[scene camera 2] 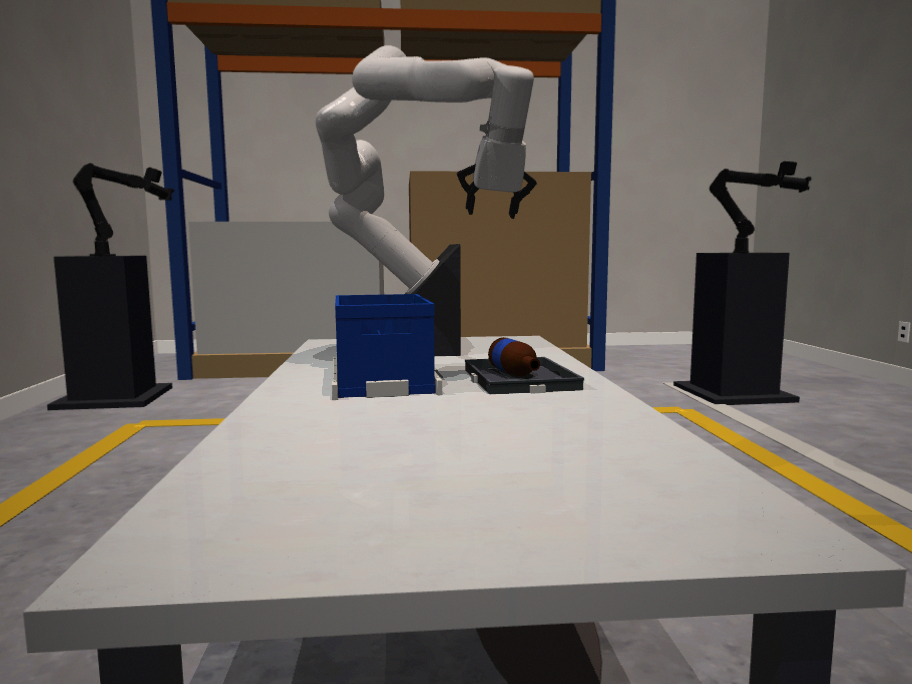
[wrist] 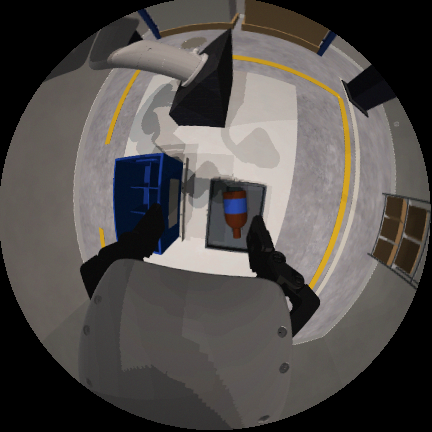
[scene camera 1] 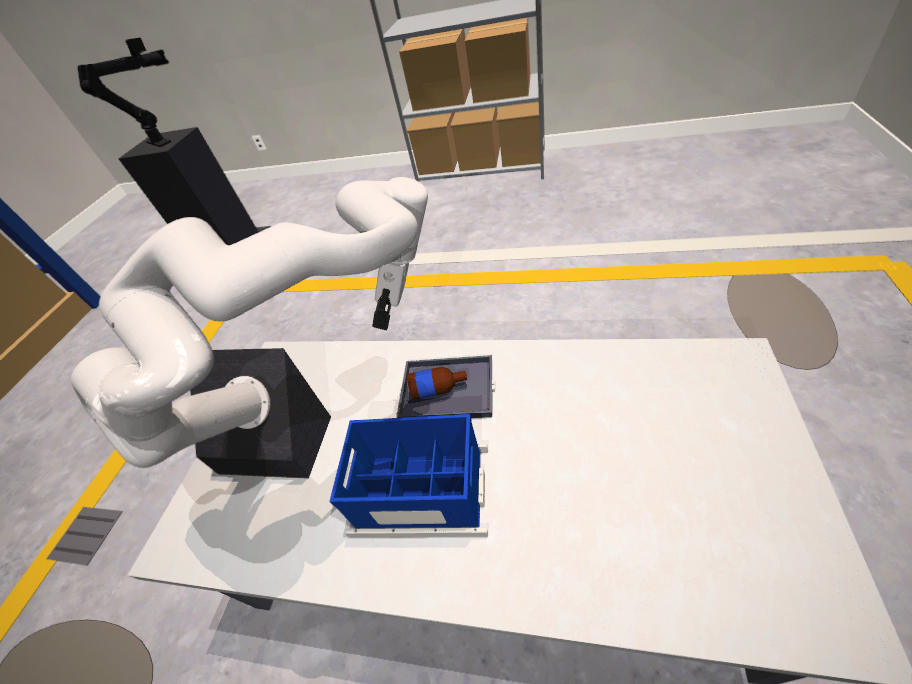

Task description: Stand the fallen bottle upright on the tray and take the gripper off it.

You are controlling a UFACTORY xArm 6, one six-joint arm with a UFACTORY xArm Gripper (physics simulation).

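Places are measured from the arm's base along level axes (x right, y back, z down), in millimetres.
Pixels of known places: gripper, between the fingertips: (scene camera 2: pixel 490 214) (wrist: pixel 205 221) (scene camera 1: pixel 384 314); arm's base, origin of its link: (scene camera 2: pixel 424 278) (wrist: pixel 194 70) (scene camera 1: pixel 247 402).
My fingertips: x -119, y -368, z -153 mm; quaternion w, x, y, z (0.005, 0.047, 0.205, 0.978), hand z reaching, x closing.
Ahead of a thing's pixels: the offset from my fingertips to its top centre. Level surfaces: height alone.
A brown bottle @[dx -52, dy -48, dz +272 mm] (scene camera 1: pixel 436 382) (scene camera 2: pixel 513 357) (wrist: pixel 235 210) with a blue label lies on its side in the dark grey tray @[dx -52, dy -66, dz +326 mm] (scene camera 1: pixel 480 401) (scene camera 2: pixel 567 382) (wrist: pixel 210 225). In the wrist view its neck points down the picture, toward the gripper's side. My gripper (scene camera 1: pixel 381 323) (scene camera 2: pixel 492 213) (wrist: pixel 205 221) is open and empty, high above the table and the tray, apart from the bottle. In scene camera 1 the two fingers overlap; in scene camera 2 they stand wide apart.
A blue crate @[dx +240, dy -40, dz +176 mm] (scene camera 1: pixel 406 513) (scene camera 2: pixel 384 353) (wrist: pixel 171 200) with compartments stands beside the tray, with low white brackets around its base. The arm's black base block (scene camera 1: pixel 254 412) (wrist: pixel 202 95) stands on the white table @[dz +351 mm] (scene camera 1: pixel 626 478) (scene camera 2: pixel 471 478) behind them.
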